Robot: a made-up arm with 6 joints.
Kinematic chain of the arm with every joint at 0, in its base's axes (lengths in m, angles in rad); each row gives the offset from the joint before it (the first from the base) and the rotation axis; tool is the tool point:
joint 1: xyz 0 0 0.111 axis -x
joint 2: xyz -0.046 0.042 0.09 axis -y
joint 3: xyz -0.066 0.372 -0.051 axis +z
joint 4: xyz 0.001 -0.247 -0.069 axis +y
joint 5: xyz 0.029 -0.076 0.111 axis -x
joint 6: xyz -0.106 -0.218 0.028 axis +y
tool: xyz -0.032 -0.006 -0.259
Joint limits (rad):
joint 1: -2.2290..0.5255
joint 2: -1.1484..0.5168
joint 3: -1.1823..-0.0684
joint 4: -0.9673..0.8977
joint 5: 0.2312..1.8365
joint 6: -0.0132..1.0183
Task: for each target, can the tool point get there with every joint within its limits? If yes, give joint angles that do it. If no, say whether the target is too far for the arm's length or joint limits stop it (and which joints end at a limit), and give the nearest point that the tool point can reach.
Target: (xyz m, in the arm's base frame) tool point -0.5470 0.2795 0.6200
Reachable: yes | joints -0.1233 -0.2279 -1.0007 0.2519 1.3941 0.9043
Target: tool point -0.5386 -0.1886 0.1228
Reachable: yes | joints -1.4256 0.1382 -0.2966 0.0051 1.2867 0.6949
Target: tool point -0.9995 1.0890 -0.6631
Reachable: no: too far | nearest point -0.6369 0.5877 -0.2786 | short by 0.728 m
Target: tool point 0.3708 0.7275 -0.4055
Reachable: no: joint limits stop it (at a limit: joint 2, joint 3, joint 4, joint 5) | nearest point -0.0882 0.2794 -0.0874 | short by 0.716 m
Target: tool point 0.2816 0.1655 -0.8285
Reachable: no: joint limits stop it (at a limit: joint 1, joint 2) | nearest point 0.0411 -0.0887 -0.2107 | short by 0.710 m
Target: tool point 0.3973 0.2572 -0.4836
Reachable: no: joint limits stop it (at a limit: joint 1, joint 2, joint 3, joint 4) | nearest point 0.1182 -0.0077 -0.1267 | short by 0.525 m
